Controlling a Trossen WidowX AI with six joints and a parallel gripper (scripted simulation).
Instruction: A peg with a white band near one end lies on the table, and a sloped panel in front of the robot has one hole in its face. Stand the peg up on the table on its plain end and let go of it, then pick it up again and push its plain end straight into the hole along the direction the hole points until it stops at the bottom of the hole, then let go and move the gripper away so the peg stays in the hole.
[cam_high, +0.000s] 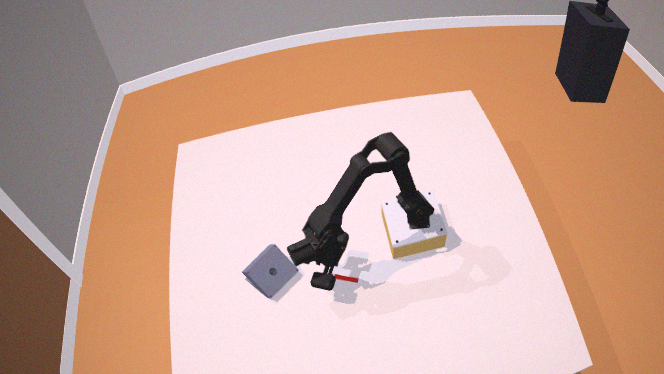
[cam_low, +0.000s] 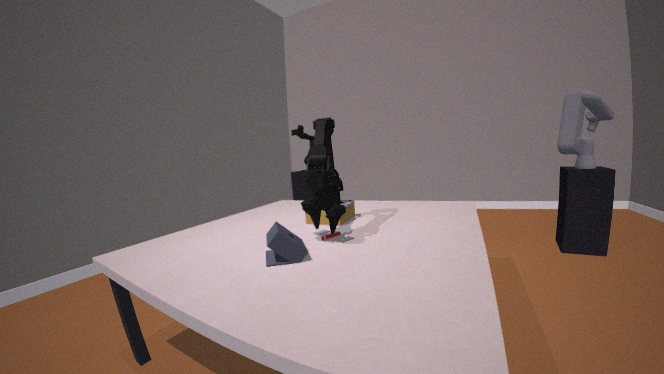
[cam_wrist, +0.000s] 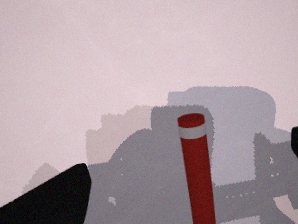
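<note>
The red peg lies 2 cm behind my gripper tip and 3 cm below it. Round my gripper tip: grey sloped panel 19 cm ahead, 1 cm above.
</note>
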